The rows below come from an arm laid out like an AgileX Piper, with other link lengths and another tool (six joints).
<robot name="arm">
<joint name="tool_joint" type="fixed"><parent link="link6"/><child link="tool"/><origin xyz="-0.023 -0.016 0.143" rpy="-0.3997 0 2.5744"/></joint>
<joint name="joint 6" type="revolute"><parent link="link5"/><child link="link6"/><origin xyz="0 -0.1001 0" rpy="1.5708 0 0"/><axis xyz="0 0 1"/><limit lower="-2.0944" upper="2.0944"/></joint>
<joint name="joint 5" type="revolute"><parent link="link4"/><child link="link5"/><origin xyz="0 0 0" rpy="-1.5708 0 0"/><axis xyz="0 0 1"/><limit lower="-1.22" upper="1.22"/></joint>
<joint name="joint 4" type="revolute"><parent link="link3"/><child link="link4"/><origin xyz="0.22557 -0.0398 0" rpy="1.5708 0 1.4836"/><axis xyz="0 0 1"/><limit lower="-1.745" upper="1.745"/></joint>
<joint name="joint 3" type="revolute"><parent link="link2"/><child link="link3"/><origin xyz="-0.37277 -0.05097 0" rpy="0 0 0"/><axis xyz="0 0 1"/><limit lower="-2.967" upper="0"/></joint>
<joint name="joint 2" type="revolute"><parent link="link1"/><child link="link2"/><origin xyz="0 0 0" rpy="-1.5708 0 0"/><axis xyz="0 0 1"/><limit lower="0" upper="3.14"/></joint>
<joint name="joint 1" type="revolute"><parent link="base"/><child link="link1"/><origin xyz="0 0 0.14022" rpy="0 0 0"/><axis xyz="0 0 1"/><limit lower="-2.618" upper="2.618"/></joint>
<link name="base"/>
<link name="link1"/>
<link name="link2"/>
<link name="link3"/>
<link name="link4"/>
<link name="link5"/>
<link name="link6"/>
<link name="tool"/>
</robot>
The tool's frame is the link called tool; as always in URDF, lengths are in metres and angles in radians.
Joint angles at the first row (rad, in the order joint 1, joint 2, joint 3, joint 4, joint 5, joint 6):
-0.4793, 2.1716, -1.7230, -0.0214, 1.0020, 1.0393
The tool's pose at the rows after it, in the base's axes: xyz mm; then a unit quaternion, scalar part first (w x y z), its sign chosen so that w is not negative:
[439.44 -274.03 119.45 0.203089 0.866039 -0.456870 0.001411]
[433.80 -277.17 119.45 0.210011 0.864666 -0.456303 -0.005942]
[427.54 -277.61 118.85 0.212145 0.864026 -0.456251 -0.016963]
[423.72 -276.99 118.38 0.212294 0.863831 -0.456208 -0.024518]
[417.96 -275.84 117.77 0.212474 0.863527 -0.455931 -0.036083]
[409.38 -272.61 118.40 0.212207 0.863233 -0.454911 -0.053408]
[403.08 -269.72 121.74 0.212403 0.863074 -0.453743 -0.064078]
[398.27 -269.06 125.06 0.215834 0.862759 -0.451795 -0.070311]
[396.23 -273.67 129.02 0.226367 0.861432 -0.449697 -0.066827]
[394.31 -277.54 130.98 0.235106 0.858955 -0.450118 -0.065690]
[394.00 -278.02 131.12 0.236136 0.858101 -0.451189 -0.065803]
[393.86 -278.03 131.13 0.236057 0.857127 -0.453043 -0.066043]
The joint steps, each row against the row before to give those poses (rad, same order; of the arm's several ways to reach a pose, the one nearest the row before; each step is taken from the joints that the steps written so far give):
0.0000, 0.0000, 0.0001, -0.0390, 0.0229, 0.0077
-0.0041, 0.0000, -0.0001, -0.0154, 0.0147, 0.0038
-0.0043, 0.0000, 0.0000, -0.0042, 0.0215, 0.0007
-0.0022, 0.0000, 0.0000, 0.0000, 0.0148, 0.0000
-0.0030, 0.0000, 0.0000, 0.0000, 0.0227, 0.0000
-0.0024, -0.0028, 0.0000, 0.0010, 0.0372, 0.0004
-0.0004, -0.0077, 0.0000, 0.0000, 0.0291, 0.0001
0.0000, -0.0067, 0.0001, -0.0070, 0.0195, 0.0000
0.0000, -0.0060, -0.0001, -0.0226, 0.0001, 0.0021
0.0000, -0.0021, 0.0001, -0.0195, 0.0000, 0.0078
0.0000, 0.0000, -0.0001, -0.0026, 0.0000, 0.0034
0.0000, 0.0000, 0.0001, -0.0004, 0.0000, 0.0044

